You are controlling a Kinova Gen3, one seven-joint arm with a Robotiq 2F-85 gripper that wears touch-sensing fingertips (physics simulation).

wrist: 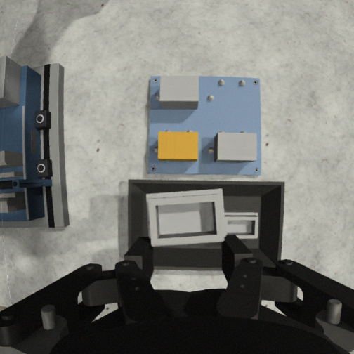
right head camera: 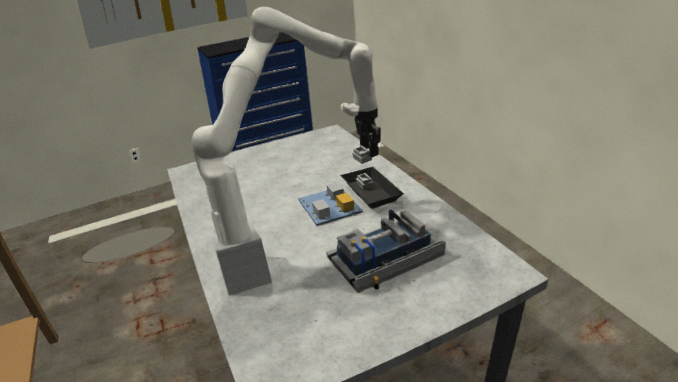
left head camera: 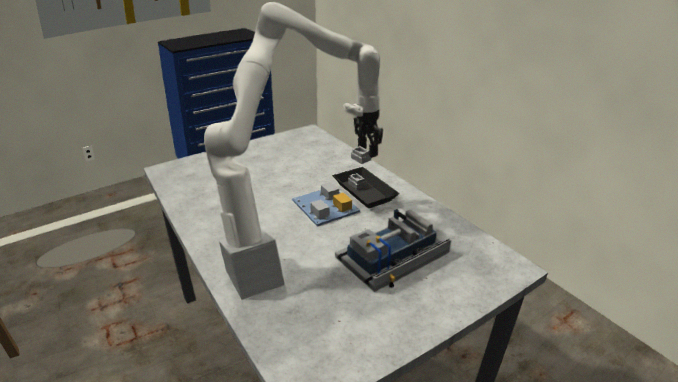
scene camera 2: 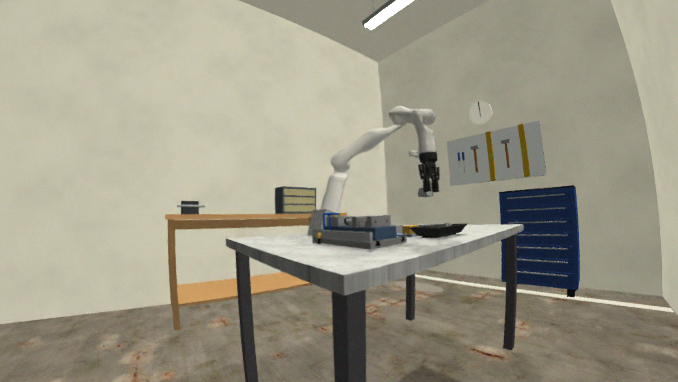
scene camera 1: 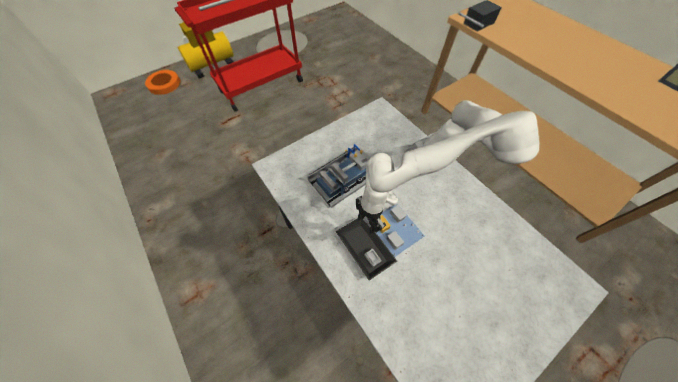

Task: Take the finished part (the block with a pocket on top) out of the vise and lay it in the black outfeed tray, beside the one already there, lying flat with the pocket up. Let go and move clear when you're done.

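Observation:
My gripper (left head camera: 367,151) (right head camera: 369,150) (scene camera 1: 374,227) (scene camera 2: 431,189) (wrist: 187,253) is shut on the grey finished part (left head camera: 361,155) (right head camera: 362,154) (scene camera 2: 425,193) (wrist: 186,222), by its two ends. The part hangs well above the black outfeed tray (left head camera: 372,195) (right head camera: 382,192) (scene camera 1: 357,240) (scene camera 2: 440,231) (wrist: 271,220), pocket up, looking about level. In the wrist view it is turned slightly against the tray. The other finished part (left head camera: 356,181) (right head camera: 364,181) (scene camera 1: 372,257) (wrist: 241,227) lies flat in the tray, pocket up, partly covered in the wrist view. The vise (left head camera: 415,245) (right head camera: 407,245) (scene camera 2: 352,235) stands apart from the tray.
A blue plate (left head camera: 305,202) (right head camera: 310,201) (scene camera 1: 412,232) (wrist: 225,115) lies beside the tray, on the robot-base side. It carries a yellow block (left head camera: 342,202) (wrist: 178,146) and two grey blocks. Blue hoses (left head camera: 385,250) rise at the vise's end nearest the robot base.

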